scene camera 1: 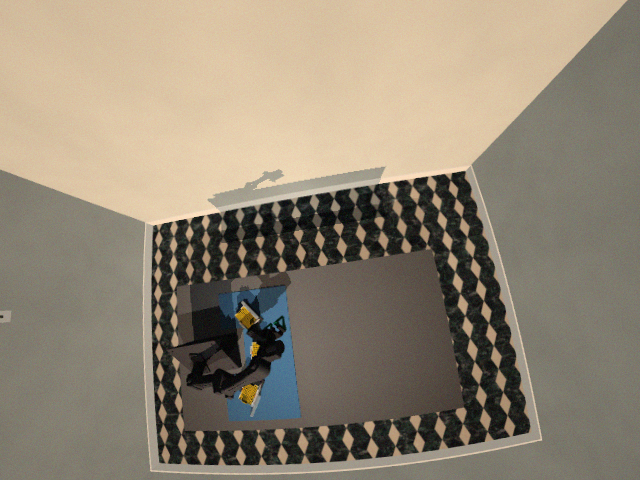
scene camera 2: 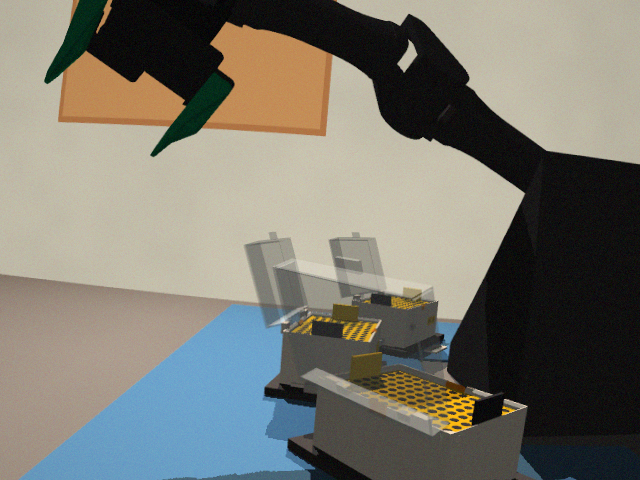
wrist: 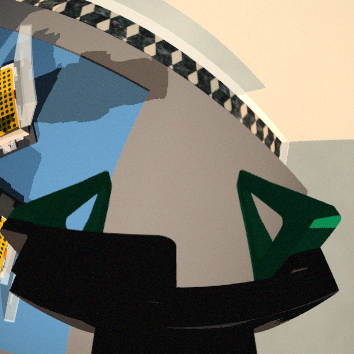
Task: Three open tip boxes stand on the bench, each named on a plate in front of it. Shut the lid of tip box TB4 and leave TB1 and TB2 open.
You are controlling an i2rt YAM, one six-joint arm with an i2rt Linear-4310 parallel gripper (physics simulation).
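Places are measured from the arm's base along level axes (x up, y ahead, z left), in centimetres.
Pixels of known places: gripper, fingertip midpoint: [scene camera 1: 277, 319] [scene camera 2: 100, 115] [wrist: 173, 177]; arm's base, origin of the base link: [scene camera 1: 200, 362] [scene camera 2: 631, 288].
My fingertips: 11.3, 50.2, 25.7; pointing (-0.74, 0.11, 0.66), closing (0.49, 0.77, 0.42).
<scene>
Ahead of a thing's pixels: the offset from my fingertips to its top centre, as dx, dy, dz. "spot": to the spot under its first point. Level surfaces: height alone.
Three tip boxes with yellow racks stand on the blue mat, each with its clear lid raised. The nearest box in scene camera 2 [scene camera 1: 245, 317] [scene camera 2: 382, 439] [wrist: 7, 100] has its lid @[-8.3, -20.1, +4.1] [scene camera 2: 320, 286] [wrist: 25, 75] upright. The middle box [scene camera 1: 254, 349] [scene camera 2: 330, 356] is partly hidden by the arm in scene camera 1; its lid @[spot: -13.5, -9.5, -21.6] [scene camera 2: 273, 279] leans back. The far box [scene camera 1: 249, 394] [scene camera 2: 408, 325] also has its lid @[-8.3, -17.3, -46.1] [scene camera 1: 255, 405] [scene camera 2: 372, 248] up. I cannot read the names on the plates. My gripper [scene camera 1: 275, 324] [scene camera 2: 100, 118] [wrist: 173, 177] is open and empty, high above and apart from the boxes.
The blue mat @[dx -23.7] [scene camera 1: 279, 382] [scene camera 2: 170, 403] [wrist: 75, 145] lies on the grey-brown bench @[dx -24.0] [scene camera 1: 372, 330]. The black arm base [scene camera 2: 584, 310] stands beside the boxes. An orange board [scene camera 2: 289, 93] hangs on the wall behind the arm.
</scene>
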